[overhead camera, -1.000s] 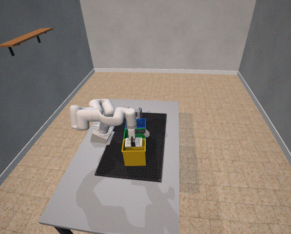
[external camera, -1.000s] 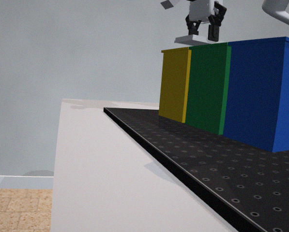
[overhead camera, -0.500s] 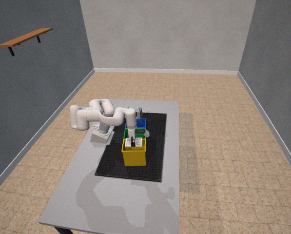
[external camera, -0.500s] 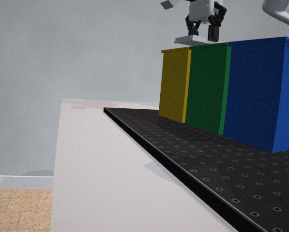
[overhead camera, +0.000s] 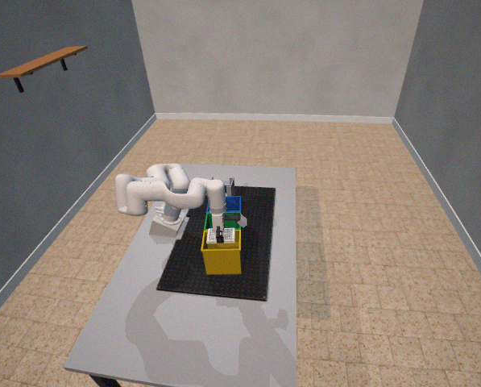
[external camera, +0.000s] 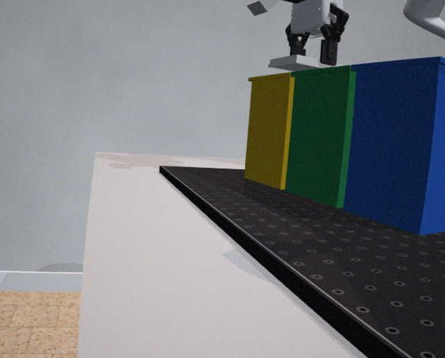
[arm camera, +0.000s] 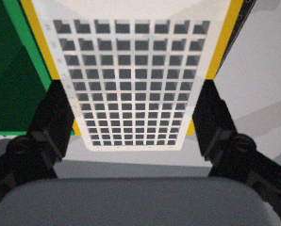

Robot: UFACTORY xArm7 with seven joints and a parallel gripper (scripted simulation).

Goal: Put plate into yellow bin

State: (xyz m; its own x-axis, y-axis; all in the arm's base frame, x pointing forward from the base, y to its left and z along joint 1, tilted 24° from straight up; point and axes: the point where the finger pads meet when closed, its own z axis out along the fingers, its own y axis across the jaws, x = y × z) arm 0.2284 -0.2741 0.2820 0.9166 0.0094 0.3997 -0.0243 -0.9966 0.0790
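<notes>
Right now the yellow bin is 130 mm below my hand. Also, from my hand: plate: 10 mm below; then green bin: 130 mm to the left, 130 mm below; then blue bin: 10 mm ahead, 260 mm to the left, 130 mm below.
</notes>
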